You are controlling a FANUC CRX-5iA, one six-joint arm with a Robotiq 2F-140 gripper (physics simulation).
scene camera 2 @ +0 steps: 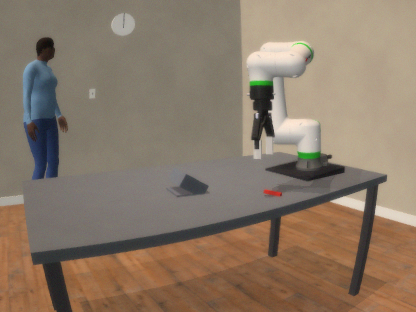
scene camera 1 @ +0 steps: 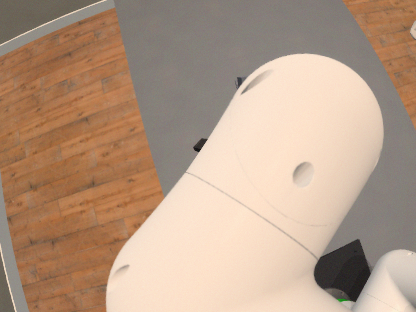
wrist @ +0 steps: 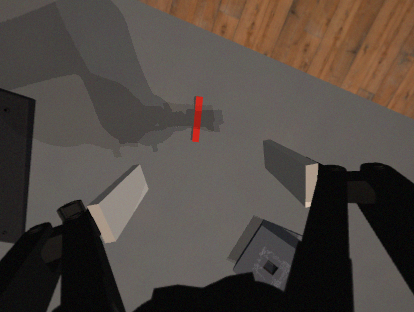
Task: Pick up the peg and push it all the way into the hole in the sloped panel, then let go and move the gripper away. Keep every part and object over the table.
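Where they show: gripper, between the fingertips: (scene camera 2: pixel 264 156) (wrist: pixel 203 165); arm's base, origin of its link: (scene camera 2: pixel 309 167).
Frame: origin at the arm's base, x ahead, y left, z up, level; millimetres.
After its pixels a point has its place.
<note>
The red peg (scene camera 2: pixel 272 193) @[x 422, y 242, z -16 mm] (wrist: pixel 197 120) @[x 418, y 237, z -10 mm] lies flat on the table. In the wrist view it is above the middle, partly in shadow, ahead of the space between the fingers. The dark sloped panel (scene camera 2: pixel 195 184) @[x 681, y 95, z 20 mm] (wrist: pixel 265 241) @[x 642, y 72, z 19 mm] stands left of the peg in scene camera 2; its square hole (wrist: pixel 270 267) @[x 680, y 22, z 26 mm] shows at the bottom of the wrist view, and the right finger covers part of the panel. My gripper (scene camera 2: pixel 263 151) @[x 441, y 202, z 125 mm] (wrist: pixel 203 165) @[x 441, y 202, z 125 mm] is wide open and empty, high above the table and apart from peg and panel. The arm hides the peg in scene camera 1.
The grey table (scene camera 1: pixel 175 65) @[x 860, y 268, z -22 mm] (scene camera 2: pixel 100 215) @[x 1082, y 207, z -22 mm] (wrist: pixel 240 85) @[x 464, y 324, z -22 mm] has an edge beyond the peg at the wrist view's upper right. The black base plate (scene camera 2: pixel 285 170) @[x 128, y -45, z -9 mm] (wrist: pixel 15 165) @[x 146, y 26, z -9 mm] is at the wrist view's left. The white arm (scene camera 1: pixel 280 165) @[x 422, y 224, z 534 mm] covers much of scene camera 1. A person (scene camera 2: pixel 42 100) stands behind the table.
</note>
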